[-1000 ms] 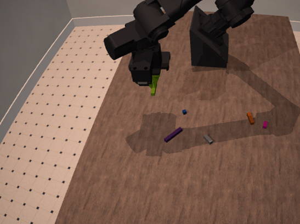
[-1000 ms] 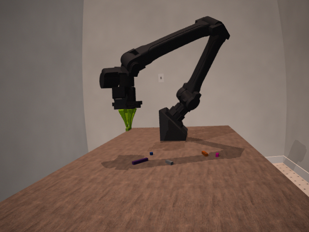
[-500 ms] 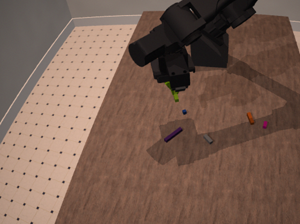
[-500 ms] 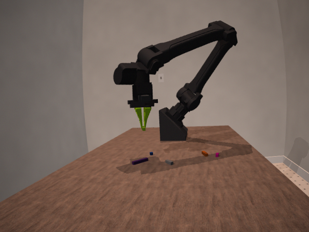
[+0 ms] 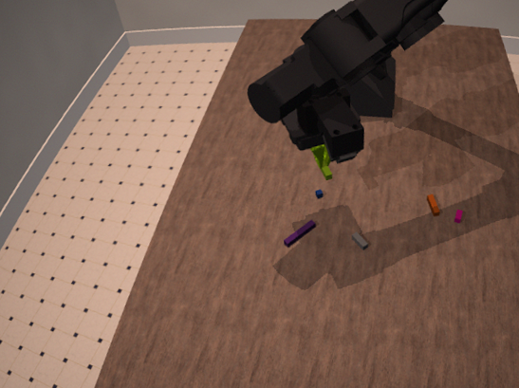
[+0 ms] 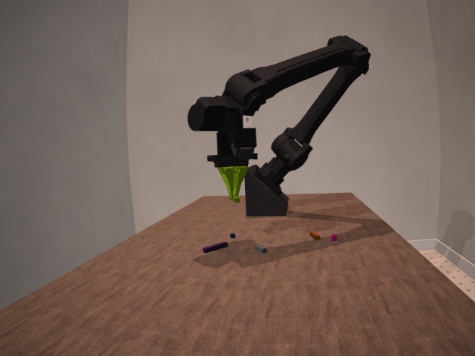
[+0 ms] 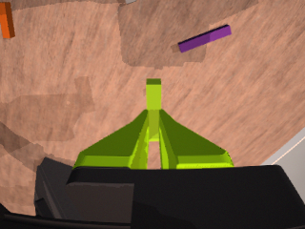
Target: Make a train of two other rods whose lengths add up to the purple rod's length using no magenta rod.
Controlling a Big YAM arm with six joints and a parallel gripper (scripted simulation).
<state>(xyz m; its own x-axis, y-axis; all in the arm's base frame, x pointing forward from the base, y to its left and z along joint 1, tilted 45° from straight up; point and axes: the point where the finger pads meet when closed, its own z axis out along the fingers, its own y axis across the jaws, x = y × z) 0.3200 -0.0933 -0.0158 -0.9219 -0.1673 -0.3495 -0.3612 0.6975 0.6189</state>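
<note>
Now: hand 30 mm past the blue rod, 10 mm to the left of it and 110 mm above it. The rest, counted from my hand: grey rod: 70 mm ahead, 60 mm to the left, 110 mm below; purple rod: 60 mm ahead, 40 mm to the right, 110 mm below; lime rod: 10 mm below.
</note>
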